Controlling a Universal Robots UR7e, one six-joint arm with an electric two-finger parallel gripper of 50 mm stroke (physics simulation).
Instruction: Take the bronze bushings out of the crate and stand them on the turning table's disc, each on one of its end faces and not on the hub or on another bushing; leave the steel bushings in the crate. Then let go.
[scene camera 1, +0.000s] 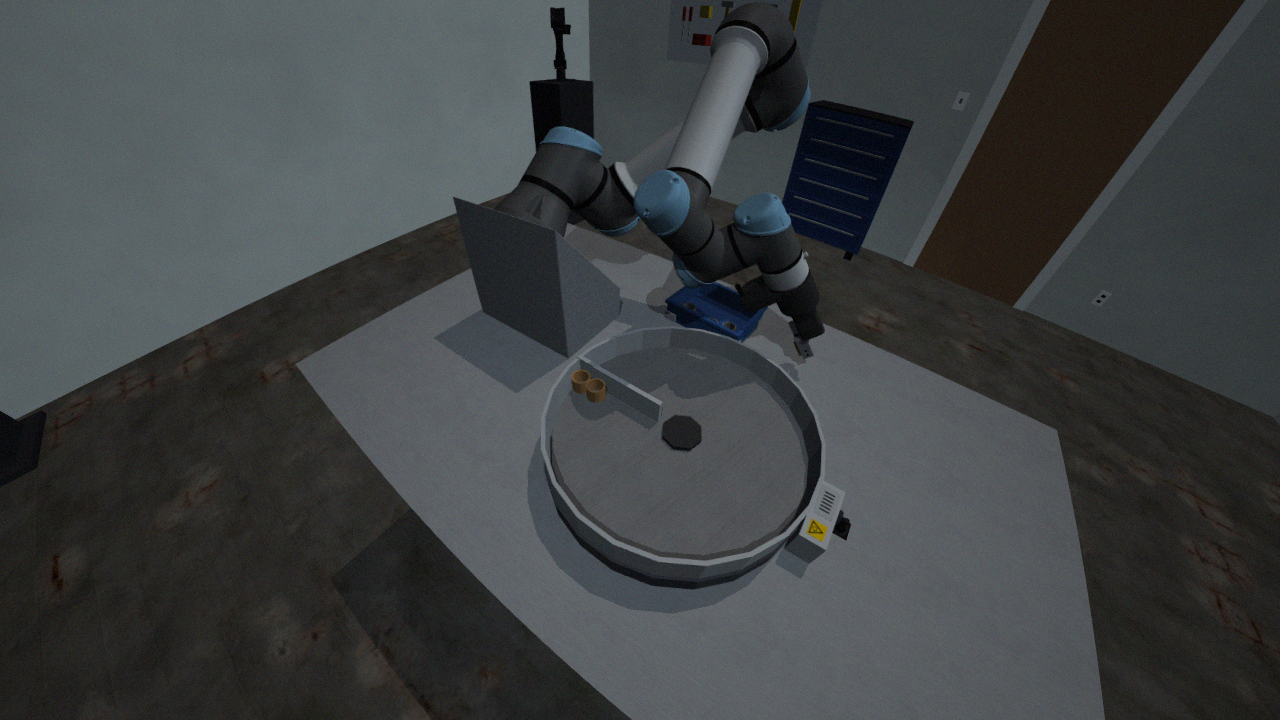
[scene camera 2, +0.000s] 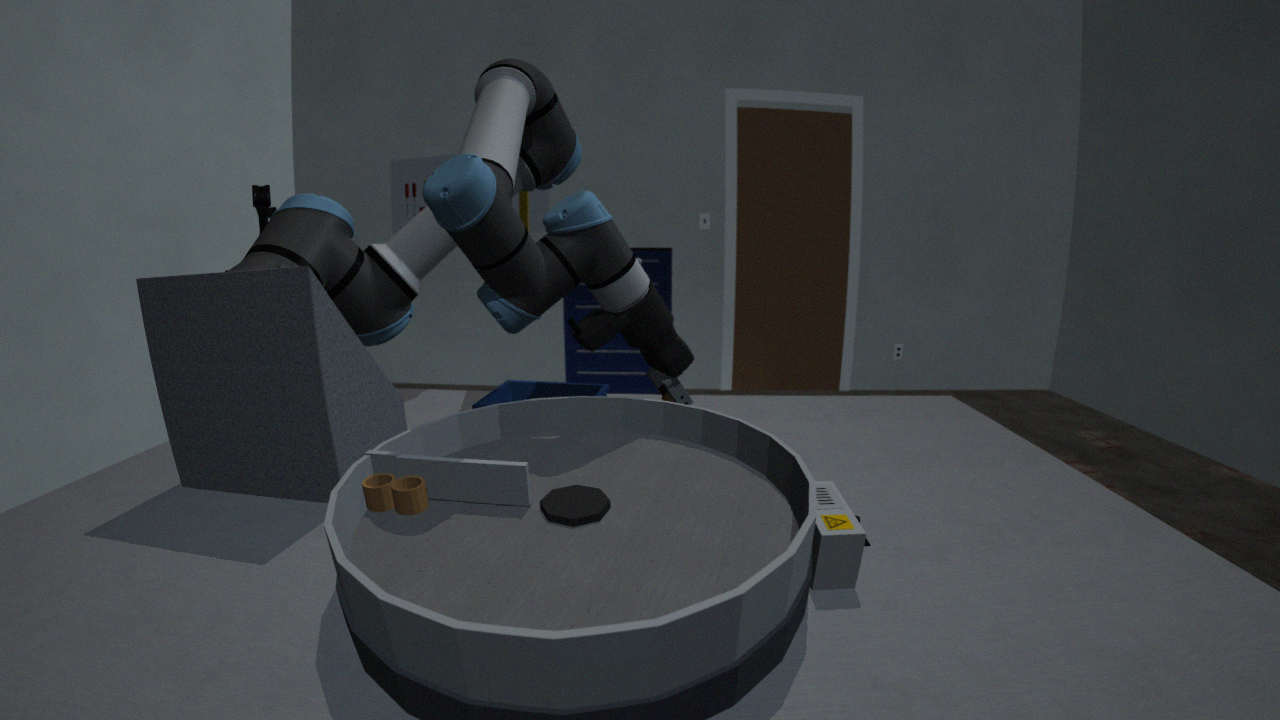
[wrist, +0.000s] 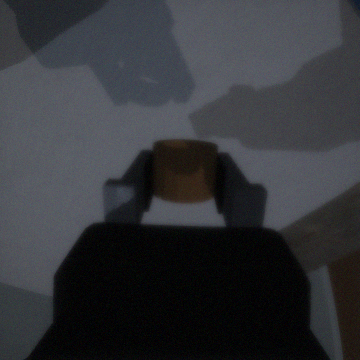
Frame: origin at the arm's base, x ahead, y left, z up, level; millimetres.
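Where they show: gripper, fingertip midpoint: (scene camera 1: 805, 349) (scene camera 2: 680, 402) (wrist: 183, 169); arm's base, link origin: (scene camera 1: 525, 234) (scene camera 2: 253, 329).
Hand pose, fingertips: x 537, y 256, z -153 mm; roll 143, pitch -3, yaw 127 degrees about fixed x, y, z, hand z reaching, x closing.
Observation:
Things, the pixels of their top centre, and the offset from my fingertips. "spot": a spot on its surface instead.
- grey disc, top centre: (scene camera 2: 574, 500) (scene camera 1: 682, 431) dx -80, dy -343, dz +13 mm
- dark hub, top centre: (scene camera 2: 574, 500) (scene camera 1: 682, 431) dx -80, dy -343, dz +13 mm
- blue crate, top centre: (scene camera 2: 544, 394) (scene camera 1: 717, 302) dx -220, dy +8, dz +2 mm
- straight guide bar, surface spot: (scene camera 2: 483, 480) (scene camera 1: 636, 399) spot: dx -165, dy -353, dz +31 mm
- white box with a yellow label, top centre: (scene camera 2: 827, 505) (scene camera 1: 823, 512) dx +153, dy -327, dz +10 mm
My gripper (scene camera 1: 802, 347) (scene camera 2: 675, 391) (wrist: 183, 169) is shut on a bronze bushing (wrist: 185, 172), tilted over the table behind the turning table, right of the crate. One bronze bushing (scene camera 1: 580, 380) (scene camera 2: 378, 492) and a second bronze bushing (scene camera 1: 596, 390) (scene camera 2: 409, 495) stand upright side by side on the grey disc (scene camera 1: 680, 501) (scene camera 2: 572, 573), near its left rim. The dark hub (scene camera 1: 682, 432) (scene camera 2: 575, 505) is at the disc's middle. The blue crate (scene camera 1: 682, 315) (scene camera 2: 501, 394) stands behind the turning table; small bushings show inside in scene camera 1, their metal unclear.
A raised wall (scene camera 1: 640, 399) (scene camera 2: 474, 481) rings the disc, and a straight guide bar (scene camera 1: 626, 391) (scene camera 2: 483, 480) reaches inward behind the standing bushings. A grey wedge-shaped block (scene camera 1: 519, 277) (scene camera 2: 241, 385) stands at the left. A white box with a yellow label (scene camera 1: 819, 519) (scene camera 2: 837, 546) sits outside the ring at the right.

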